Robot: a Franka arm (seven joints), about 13 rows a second.
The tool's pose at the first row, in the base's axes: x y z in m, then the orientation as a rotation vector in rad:
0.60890, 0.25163, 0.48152, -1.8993, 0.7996, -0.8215
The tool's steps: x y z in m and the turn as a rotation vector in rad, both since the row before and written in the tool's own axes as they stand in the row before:
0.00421, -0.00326, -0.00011, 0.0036, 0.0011, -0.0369
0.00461, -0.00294, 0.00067, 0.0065, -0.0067, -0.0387
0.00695, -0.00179, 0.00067, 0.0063, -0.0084, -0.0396
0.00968, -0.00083, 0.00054, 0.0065, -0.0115, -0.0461
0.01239, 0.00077, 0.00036, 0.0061, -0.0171, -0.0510
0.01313, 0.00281, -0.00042, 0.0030, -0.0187, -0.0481
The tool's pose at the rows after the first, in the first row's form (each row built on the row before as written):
0.61187, 0.24954, 0.48542, -1.9156, 0.7653, -0.8461
0.61558, 0.24752, 0.48895, -1.9321, 0.7227, -0.8644
0.62047, 0.24339, 0.49226, -1.9491, 0.6780, -0.8812
0.62682, 0.23695, 0.49586, -1.9695, 0.6250, -0.8986
0.63466, 0.22801, 0.49944, -1.9935, 0.5639, -0.9127
0.64249, 0.21749, 0.50235, -2.0185, 0.5058, -0.9225

